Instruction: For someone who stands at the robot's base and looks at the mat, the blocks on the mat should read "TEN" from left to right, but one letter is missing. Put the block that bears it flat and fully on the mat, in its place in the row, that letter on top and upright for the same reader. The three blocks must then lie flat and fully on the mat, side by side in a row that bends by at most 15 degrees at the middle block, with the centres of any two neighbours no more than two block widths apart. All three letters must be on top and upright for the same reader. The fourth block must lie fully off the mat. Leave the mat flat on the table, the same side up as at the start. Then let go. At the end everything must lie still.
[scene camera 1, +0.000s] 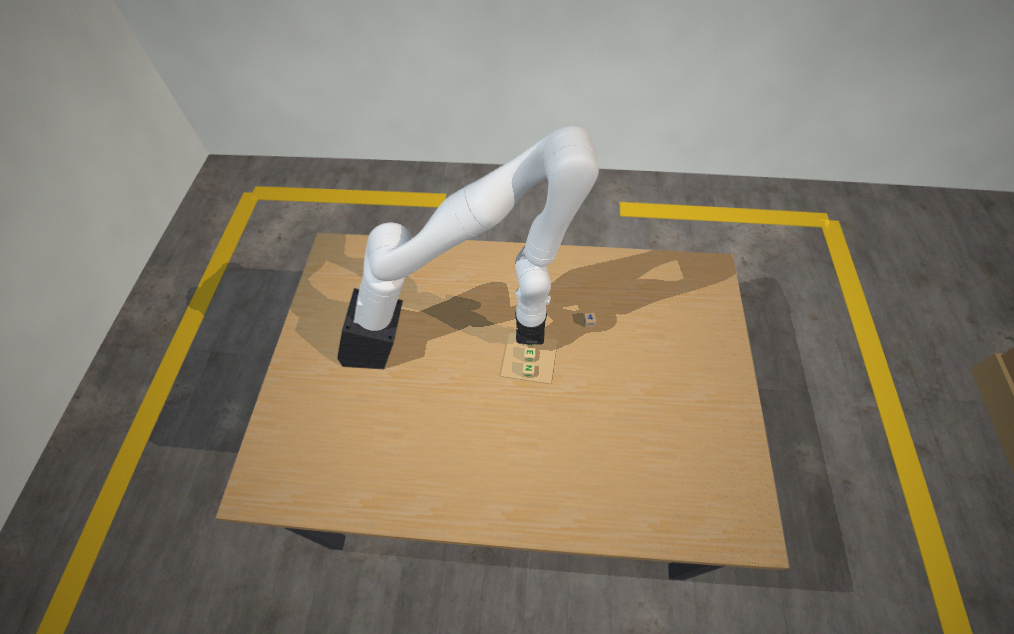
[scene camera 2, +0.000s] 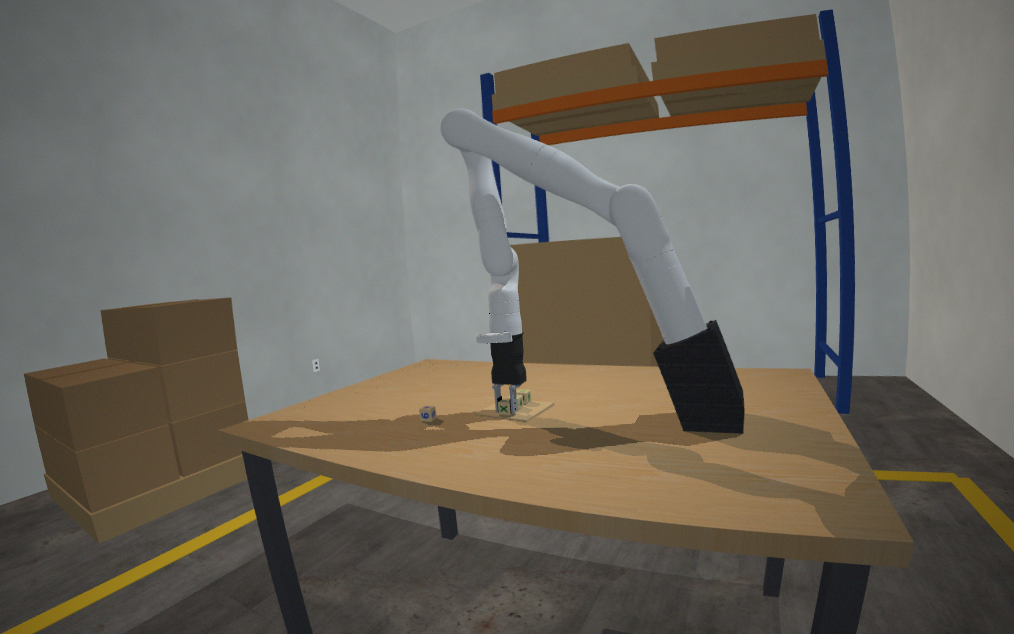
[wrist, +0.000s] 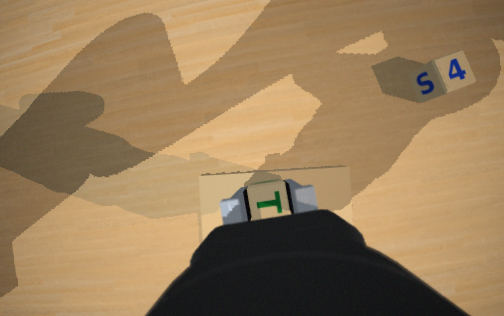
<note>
The pictures show: my gripper and a mat.
My gripper shows as well in the wrist view.
</note>
